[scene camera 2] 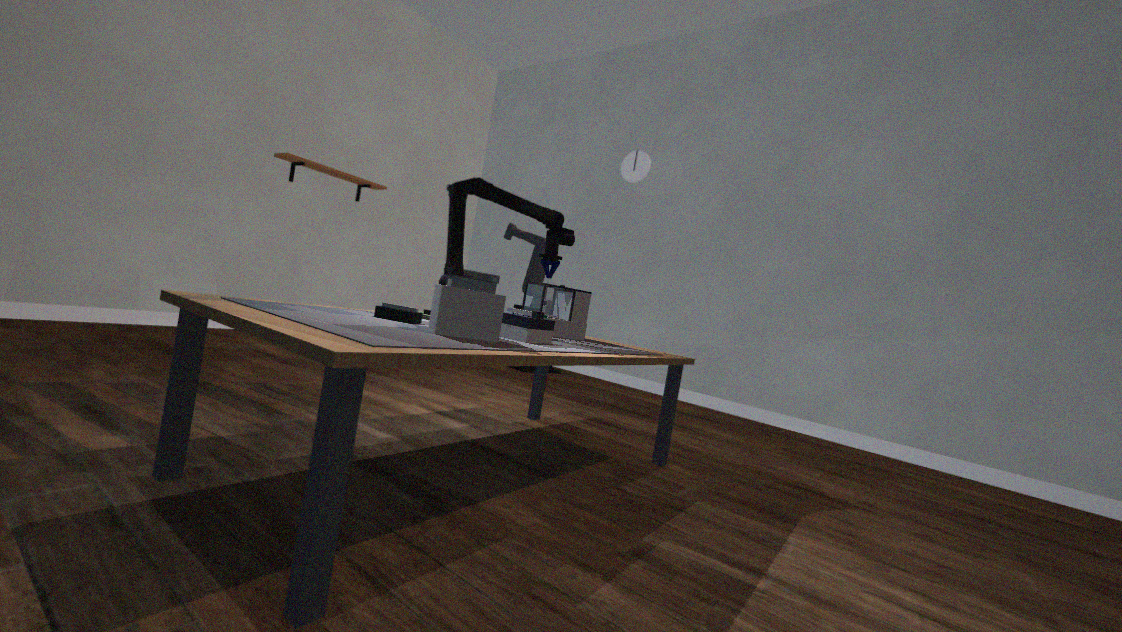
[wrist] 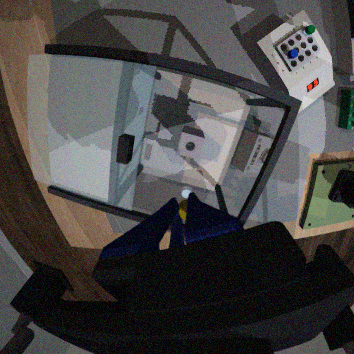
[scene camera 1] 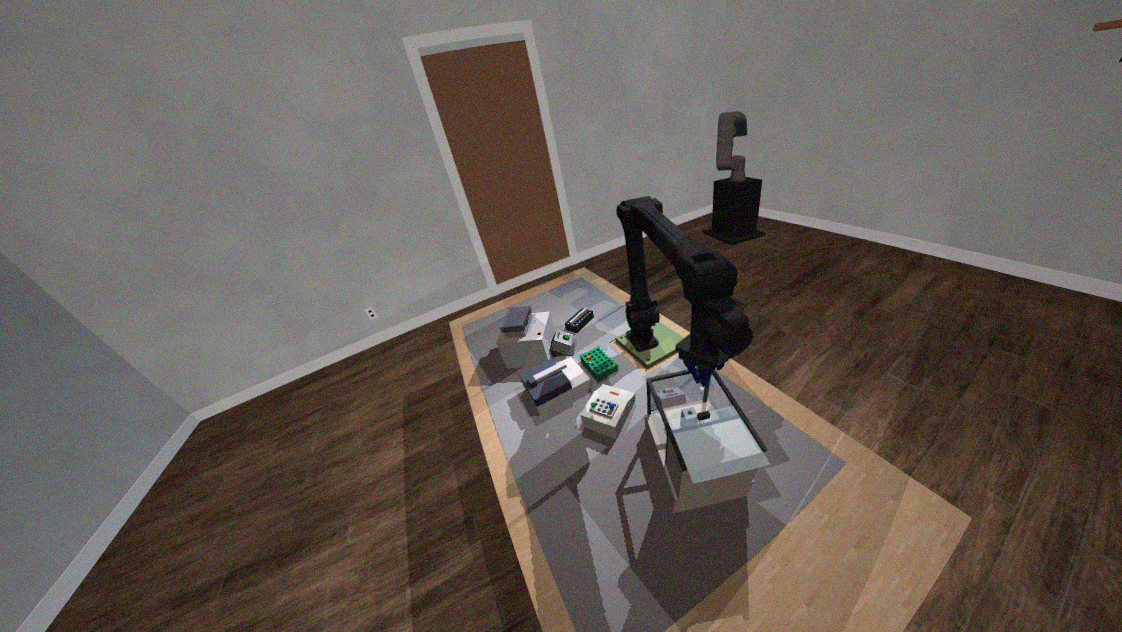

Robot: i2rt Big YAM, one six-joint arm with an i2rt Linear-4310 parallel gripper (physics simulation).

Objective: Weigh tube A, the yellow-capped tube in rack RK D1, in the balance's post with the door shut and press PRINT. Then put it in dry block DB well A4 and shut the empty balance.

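Places are measured from the arm's base along level axes (x left, y back, z up), in millimetres.
Where they show: gripper, fingertip midpoint: (scene camera 2: 548,278) (wrist: 184,200) (scene camera 1: 701,383); arm's base, link origin: (wrist: 348,185) (scene camera 1: 641,339).
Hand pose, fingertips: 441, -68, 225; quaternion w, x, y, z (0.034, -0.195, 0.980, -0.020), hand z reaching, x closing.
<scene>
Each offset is from my fingertips to the centre of the thing, as dx, dy, dz. "spot": to the spot under its first point.
My gripper (scene camera 1: 704,381) (scene camera 2: 550,275) (wrist: 184,200) is shut on tube A @(-1, +4, -13) (wrist: 183,210), whose yellow cap shows between the blue fingertips with a pale end beyond them. It hangs above the open part of the balance (scene camera 1: 710,490) (scene camera 2: 581,314) (wrist: 170,62). The glass door @(+115, -43, -35) (scene camera 1: 722,445) (wrist: 82,145) with its black handle @(spot: +61, -35, -20) (scene camera 1: 703,415) (wrist: 125,148) covers the far part of the top. The post @(spot: -2, -16, -113) (wrist: 190,146) with its dark hole stands inside. The white dry block @(-186, -170, -207) (scene camera 1: 604,427) (wrist: 321,67) holds a blue and a green cap and has a red display. PRINT cannot be told apart.
A green rack @(-402, -126, -226) (scene camera 1: 599,362) (wrist: 346,107) stands near the arm's green base plate (scene camera 1: 651,345) (wrist: 320,200). A dark and white device @(-359, -298, -191) (scene camera 1: 549,383), a small box with a green button @(-584, -308, -147) (scene camera 1: 562,342), a black rack @(-693, -109, -218) (scene camera 1: 579,319) and a larger white machine @(spot: -518, -339, -106) (scene camera 1: 529,337) stand farther along the table.
</scene>
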